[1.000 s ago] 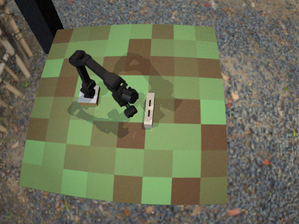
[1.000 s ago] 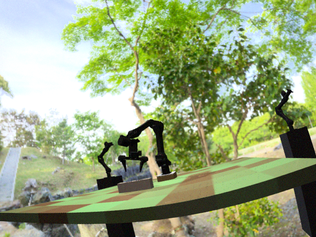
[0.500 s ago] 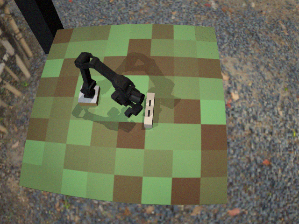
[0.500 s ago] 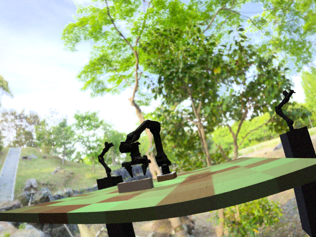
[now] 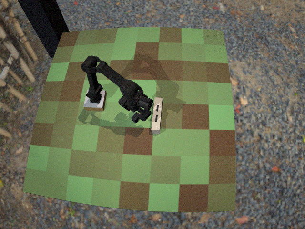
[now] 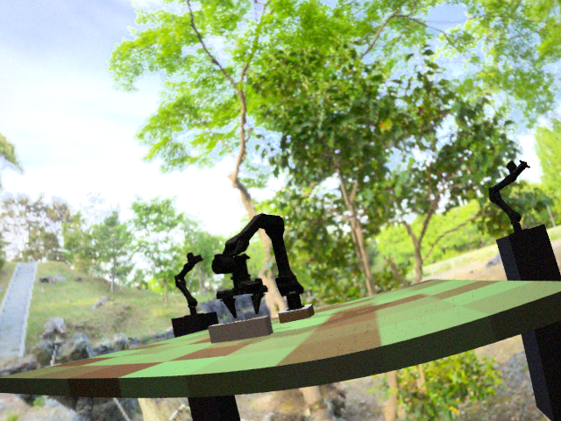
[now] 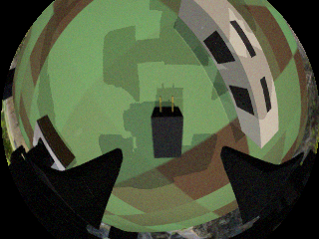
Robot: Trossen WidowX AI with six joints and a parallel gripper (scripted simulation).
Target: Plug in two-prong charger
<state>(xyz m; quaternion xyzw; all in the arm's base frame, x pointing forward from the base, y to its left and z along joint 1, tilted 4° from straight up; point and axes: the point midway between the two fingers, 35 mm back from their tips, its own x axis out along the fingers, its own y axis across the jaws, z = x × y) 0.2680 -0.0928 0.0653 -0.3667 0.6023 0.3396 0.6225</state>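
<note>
Now: gripper tip 20 mm to the right of the black two-prong charger and 40 mm above it.
</note>
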